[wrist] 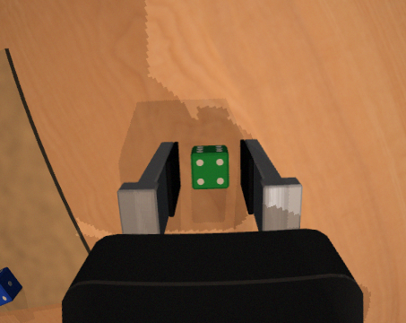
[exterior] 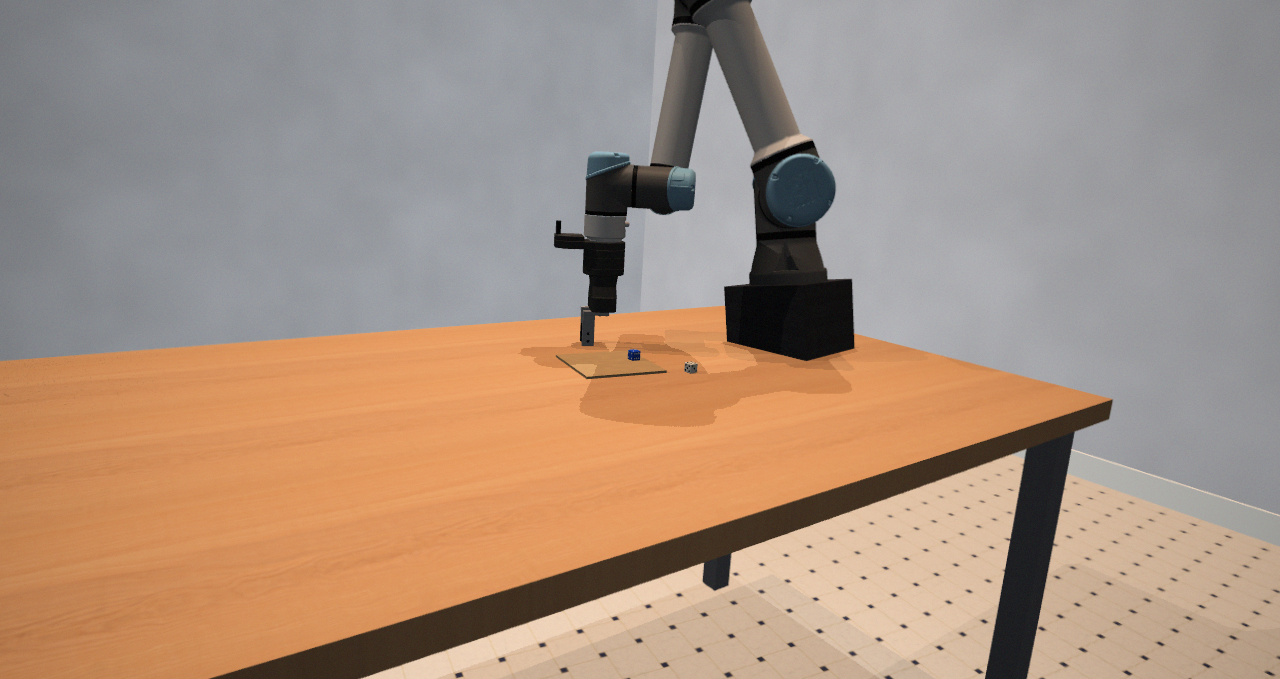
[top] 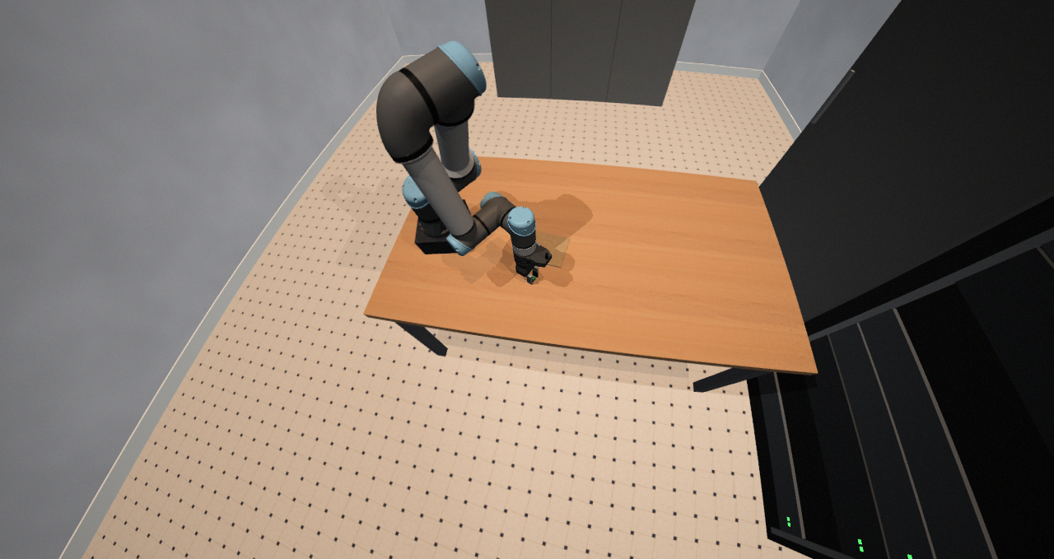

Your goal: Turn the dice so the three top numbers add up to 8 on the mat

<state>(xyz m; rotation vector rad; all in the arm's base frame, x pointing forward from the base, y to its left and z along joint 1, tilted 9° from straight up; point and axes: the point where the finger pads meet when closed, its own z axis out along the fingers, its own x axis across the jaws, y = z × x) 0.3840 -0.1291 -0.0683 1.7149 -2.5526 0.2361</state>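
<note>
Right now the green die is 10 mm below my hand. Round my hand: white die 230 mm to the left, 70 mm behind, 10 mm below; mat 140 mm to the left, 30 mm ahead, 20 mm below; blue die 140 mm to the left, 20 mm behind, 10 mm below.
</note>
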